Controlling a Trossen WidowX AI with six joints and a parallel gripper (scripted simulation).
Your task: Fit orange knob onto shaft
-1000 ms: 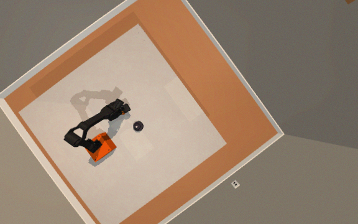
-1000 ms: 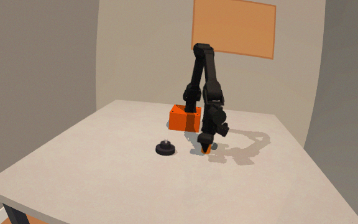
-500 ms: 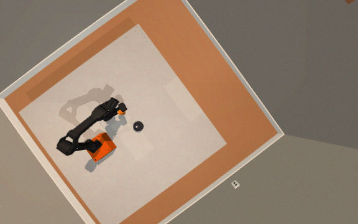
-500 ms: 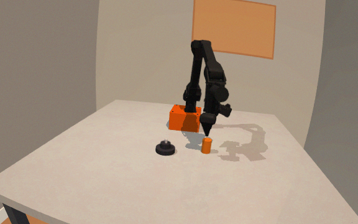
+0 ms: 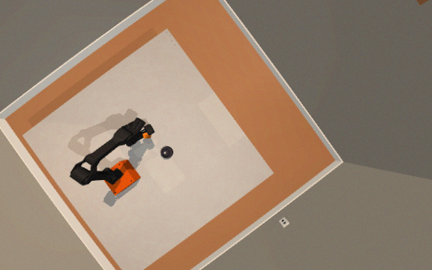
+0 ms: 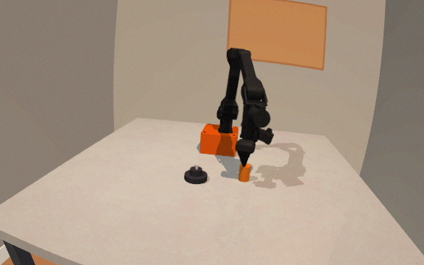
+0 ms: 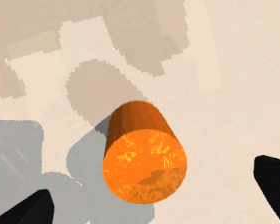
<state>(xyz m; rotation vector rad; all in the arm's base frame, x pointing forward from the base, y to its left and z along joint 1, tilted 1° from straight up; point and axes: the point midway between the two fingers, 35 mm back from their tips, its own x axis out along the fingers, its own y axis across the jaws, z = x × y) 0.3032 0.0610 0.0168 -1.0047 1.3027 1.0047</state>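
Right now the orange knob is 3 cm below my gripper tip. The rest, counted from my gripper tip: round dark pedestal: 18 cm to the right, 4 cm below, 1 cm ahead.
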